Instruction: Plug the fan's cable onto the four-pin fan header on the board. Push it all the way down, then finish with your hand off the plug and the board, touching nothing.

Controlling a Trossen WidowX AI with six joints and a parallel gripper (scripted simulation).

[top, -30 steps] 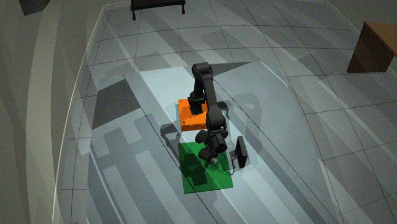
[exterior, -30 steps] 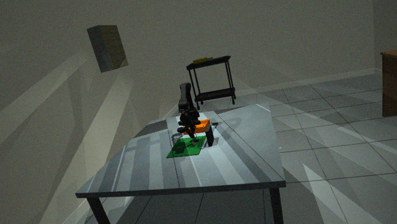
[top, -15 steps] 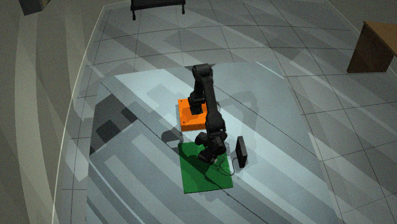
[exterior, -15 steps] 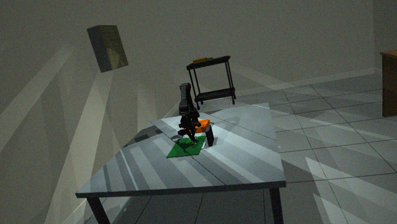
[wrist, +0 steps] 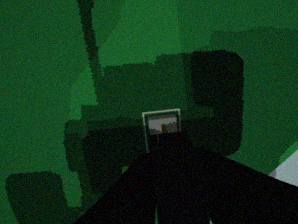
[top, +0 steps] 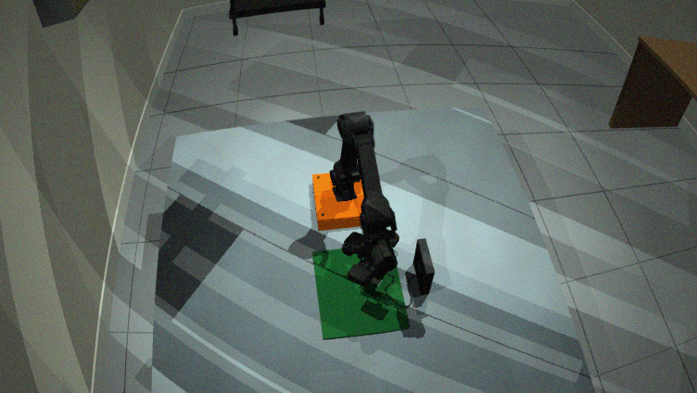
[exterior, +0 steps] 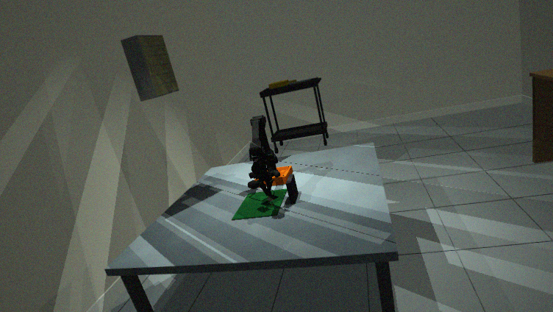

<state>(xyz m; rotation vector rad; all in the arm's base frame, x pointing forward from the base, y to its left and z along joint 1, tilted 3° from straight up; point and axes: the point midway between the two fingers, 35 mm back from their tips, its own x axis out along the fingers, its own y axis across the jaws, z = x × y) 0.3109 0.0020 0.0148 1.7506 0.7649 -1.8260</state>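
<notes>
The green board lies 60 mm below my gripper tip, 50 mm to the right of it and 20 mm ahead of it. Round my gripper tip: black plug: 10 mm to the left, 10 mm ahead, 10 mm above; black fan: 130 mm to the left, 30 mm ahead, 20 mm above.
</notes>
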